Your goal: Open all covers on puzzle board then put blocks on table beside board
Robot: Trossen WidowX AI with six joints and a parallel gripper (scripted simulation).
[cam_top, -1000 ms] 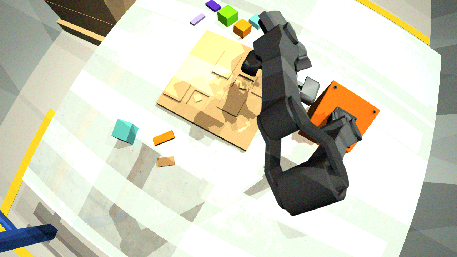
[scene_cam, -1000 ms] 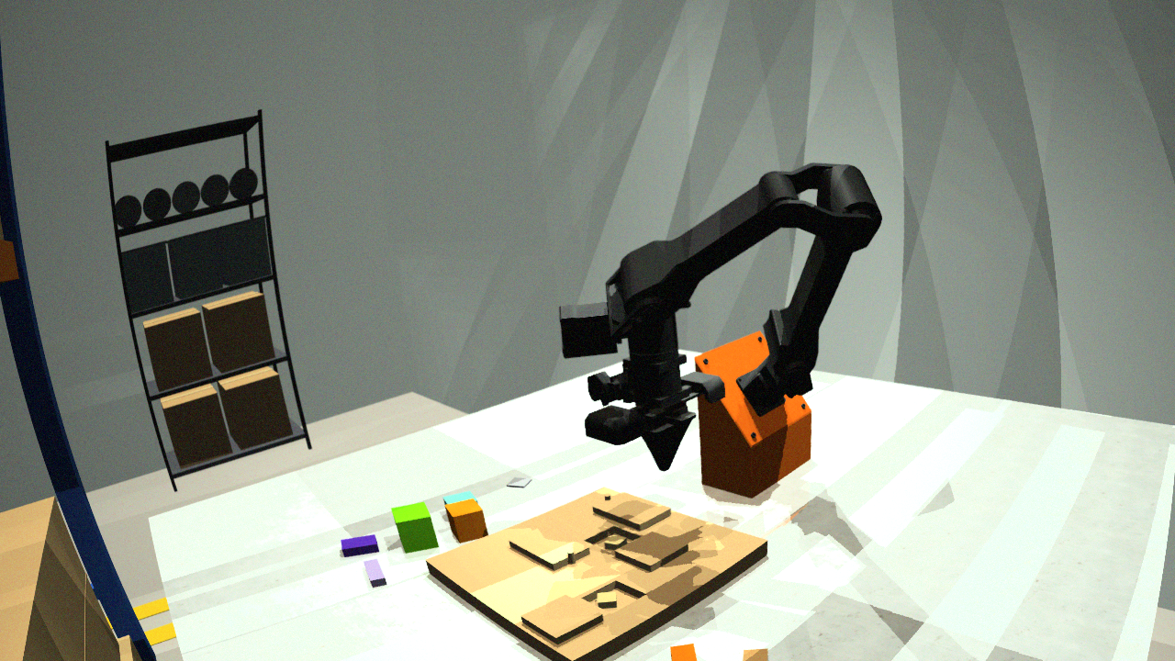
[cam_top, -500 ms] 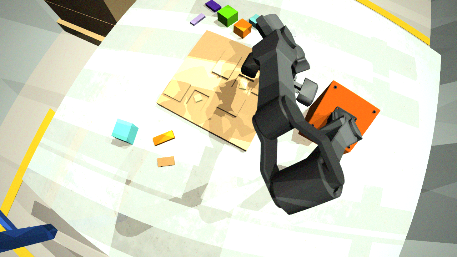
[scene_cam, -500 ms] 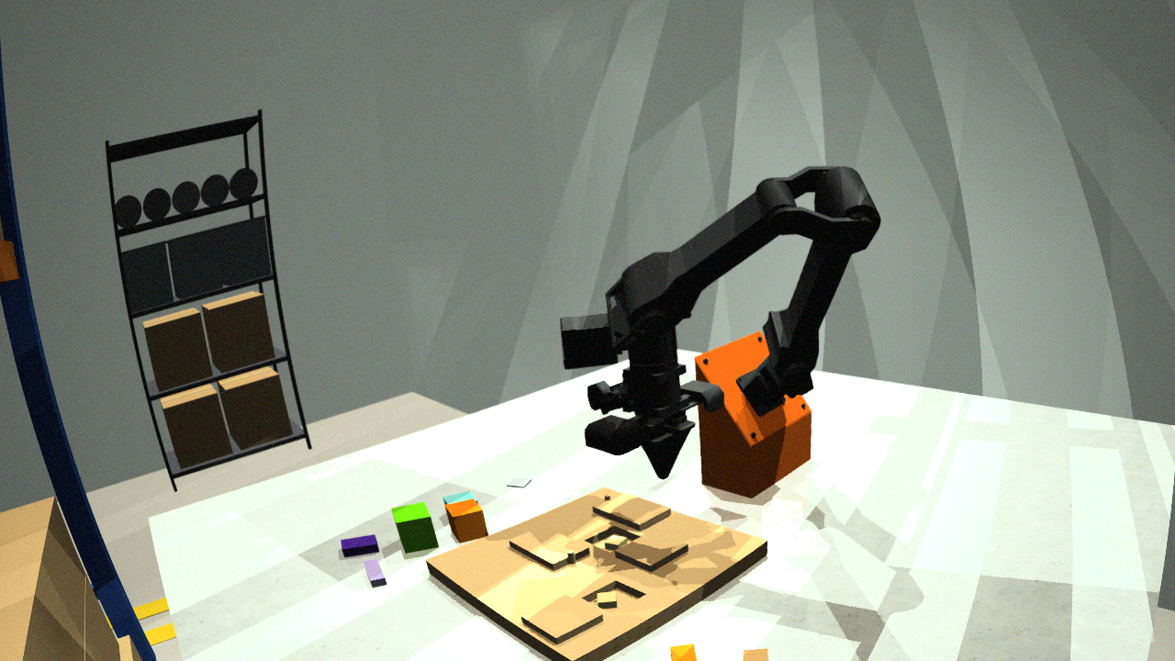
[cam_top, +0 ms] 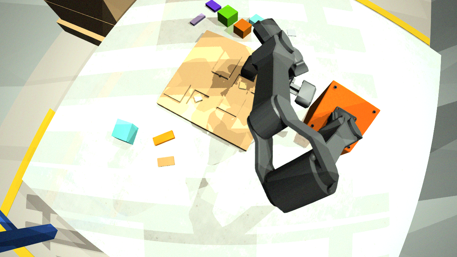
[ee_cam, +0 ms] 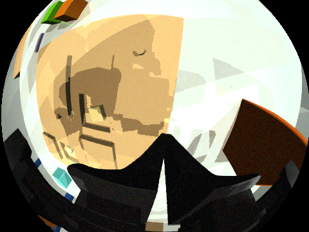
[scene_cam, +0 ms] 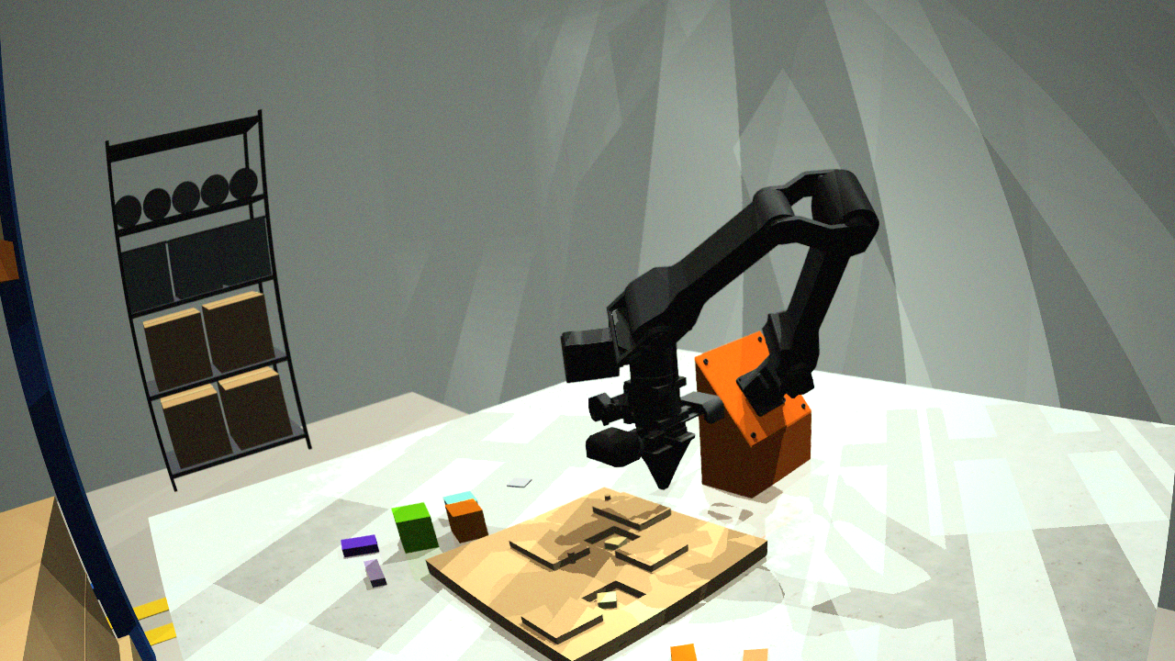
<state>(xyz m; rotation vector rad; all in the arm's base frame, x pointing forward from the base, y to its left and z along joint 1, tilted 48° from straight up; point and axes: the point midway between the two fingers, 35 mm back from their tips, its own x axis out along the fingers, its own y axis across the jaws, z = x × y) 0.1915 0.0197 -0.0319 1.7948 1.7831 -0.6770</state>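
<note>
Now: the orange cube 190 mm ahead of my gripper tip, 180 mm to the right of it and 30 mm below it. Round my gripper tip: grey tile 280 mm to the right, 50 mm below, 40 mm ahead; pale cyan block 250 mm to the right, 160 mm ahead, 40 mm below; orange flat piece 250 mm to the left, 220 mm ahead, 50 mm below.
</note>
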